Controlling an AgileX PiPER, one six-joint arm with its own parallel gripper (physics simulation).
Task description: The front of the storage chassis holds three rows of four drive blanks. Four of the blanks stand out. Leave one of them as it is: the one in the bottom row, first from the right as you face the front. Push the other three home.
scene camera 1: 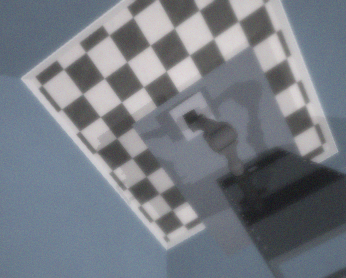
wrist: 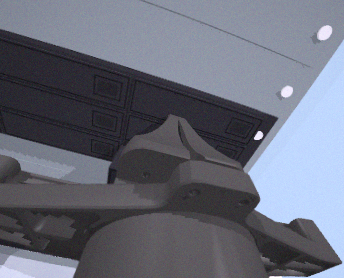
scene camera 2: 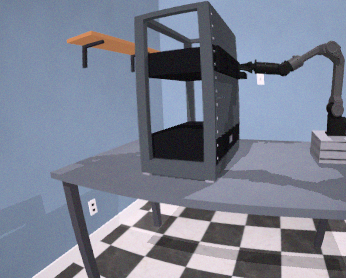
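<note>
The black storage chassis [scene camera 2: 175, 62] sits high in the rack. In the wrist view, the top-row blank first from the right [wrist: 185, 102] and the middle-row one under it [wrist: 140, 122], partly hidden by the fingers, look level with their neighbours. The second-column blanks from the right [wrist: 60, 60] look flush too. The bottom-row blank first from the right [scene camera 2: 243, 75] [wrist: 112, 172] stands out, mostly hidden behind the gripper in the wrist view. My gripper [scene camera 2: 241, 66] [wrist: 173, 126] is shut and empty, its tip close before the middle-row right blank. The left columns are outside the wrist view.
The grey rack [scene camera 2: 209, 125] [wrist: 210, 60] stands on the grey table [scene camera 2: 280, 185], with a second black unit [scene camera 2: 177, 145] low in it. An orange wall shelf [scene camera 2: 107, 42] is behind the rack. The arm's base stands on a pale slatted block [scene camera 2: 327, 150].
</note>
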